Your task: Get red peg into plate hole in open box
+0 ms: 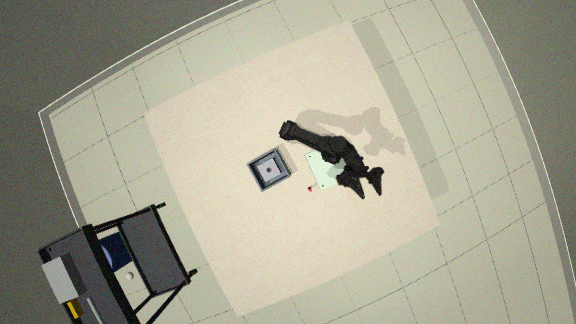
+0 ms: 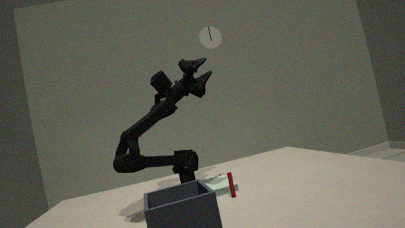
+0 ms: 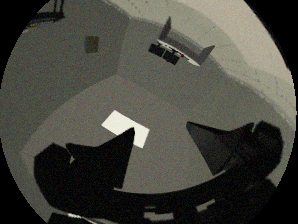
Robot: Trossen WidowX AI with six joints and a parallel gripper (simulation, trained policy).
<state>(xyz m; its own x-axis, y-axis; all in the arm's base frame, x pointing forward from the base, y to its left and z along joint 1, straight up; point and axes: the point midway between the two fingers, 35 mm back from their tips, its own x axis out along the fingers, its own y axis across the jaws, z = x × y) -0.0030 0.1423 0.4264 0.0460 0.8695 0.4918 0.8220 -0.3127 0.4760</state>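
Right now the red peg is 160 mm ahead of my gripper tip, 50 mm to the right of it and 430 mm below it. Round my gripper tip: grey plate: 310 mm ahead, 220 mm to the right, 420 mm below; then dark-blue box: 310 mm ahead, 220 mm to the right, 440 mm below.
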